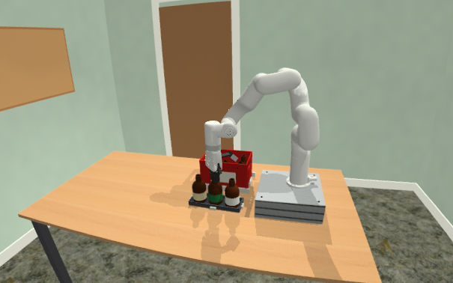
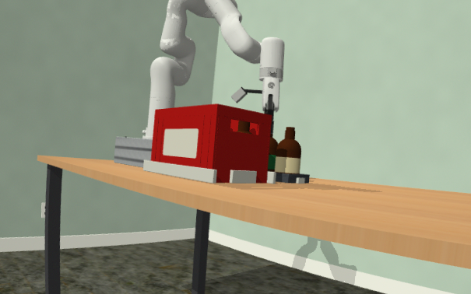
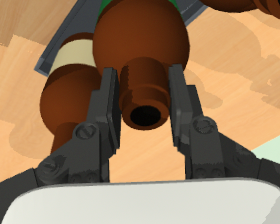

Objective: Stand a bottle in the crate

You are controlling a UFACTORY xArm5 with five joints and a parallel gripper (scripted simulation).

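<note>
Right now the dark tray is 15 cm below my hand. From my hand the other things lie so: red crate: 4 cm behind, 23 cm to the right, 8 cm below.
</note>
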